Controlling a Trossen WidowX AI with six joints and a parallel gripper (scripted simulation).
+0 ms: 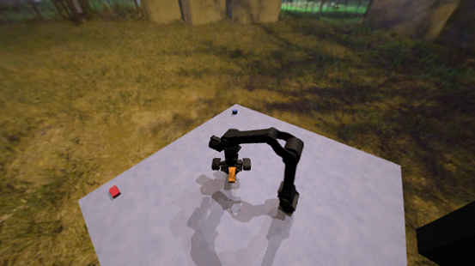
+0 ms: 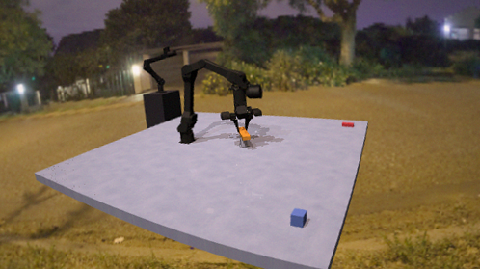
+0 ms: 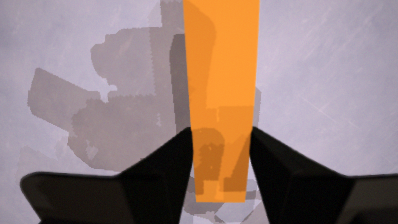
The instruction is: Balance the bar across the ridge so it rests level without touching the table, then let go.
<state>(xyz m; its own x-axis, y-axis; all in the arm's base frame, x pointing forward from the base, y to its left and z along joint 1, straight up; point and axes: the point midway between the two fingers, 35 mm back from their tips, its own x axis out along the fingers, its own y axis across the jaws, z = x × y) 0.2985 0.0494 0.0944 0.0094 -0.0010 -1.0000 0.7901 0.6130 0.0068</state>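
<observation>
The orange bar is 2 cm ahead of my gripper tip and 2 cm to the right of it. Round my gripper tip: blue cube (44 cm ahead, 55 cm to the right, 4 cm below); red block (44 cm ahead, 45 cm to the left, 5 cm below).
</observation>
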